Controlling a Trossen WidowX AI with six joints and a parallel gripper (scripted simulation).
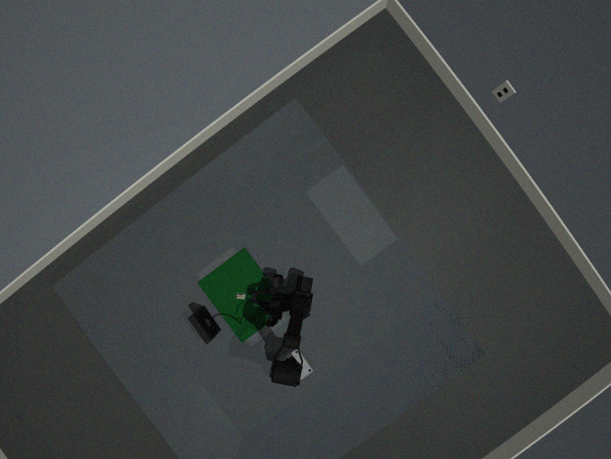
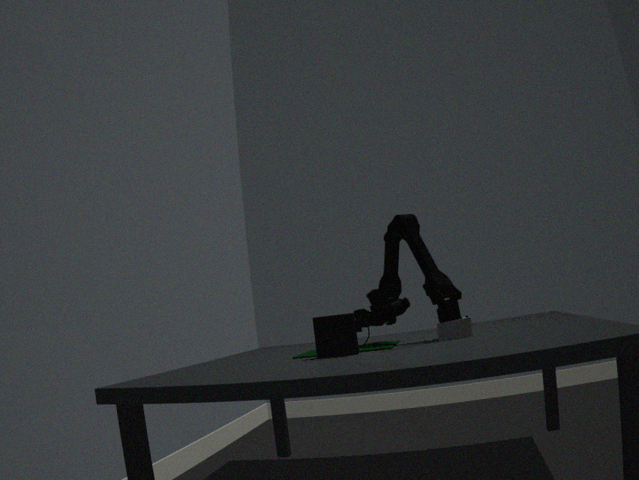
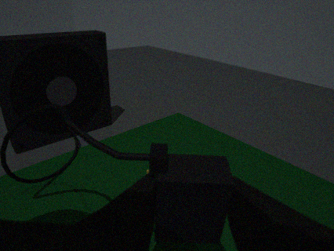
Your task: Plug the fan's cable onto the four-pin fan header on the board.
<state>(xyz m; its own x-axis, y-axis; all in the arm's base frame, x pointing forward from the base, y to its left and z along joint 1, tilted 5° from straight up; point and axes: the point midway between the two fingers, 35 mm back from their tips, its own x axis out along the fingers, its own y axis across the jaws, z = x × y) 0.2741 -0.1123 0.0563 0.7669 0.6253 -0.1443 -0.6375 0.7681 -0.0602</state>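
The green board lies 90 mm below my gripper tip, 50 mm to the left of it and 30 mm ahead of it. Round my gripper tip: dark plug 10 mm below; black fan 220 mm to the left, 50 mm ahead, 20 mm below.
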